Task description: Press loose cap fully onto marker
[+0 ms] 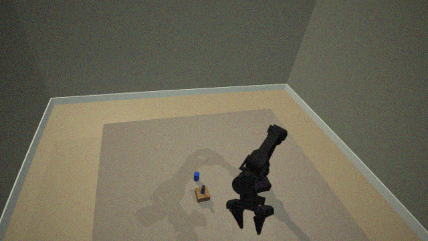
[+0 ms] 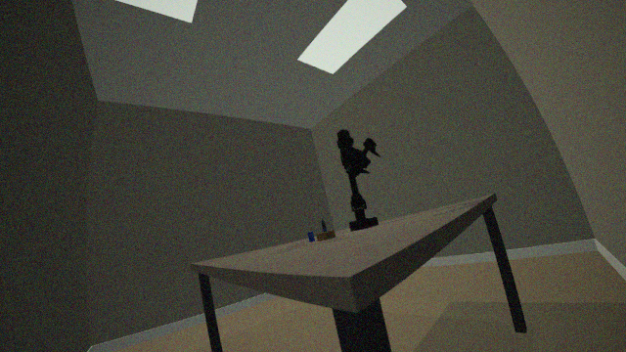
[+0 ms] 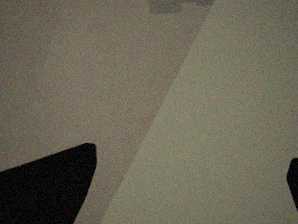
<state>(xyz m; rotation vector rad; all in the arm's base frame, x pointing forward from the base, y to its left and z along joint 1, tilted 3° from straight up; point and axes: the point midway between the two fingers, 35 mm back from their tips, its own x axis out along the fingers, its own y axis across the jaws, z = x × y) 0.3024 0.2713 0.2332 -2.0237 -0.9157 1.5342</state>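
The blue cap is 44 cm to the right of my gripper tip, 24 cm below it and 1 cm ahead of it. Round my gripper tip: holder block 33 cm to the right, 25 cm below, 2 cm ahead.
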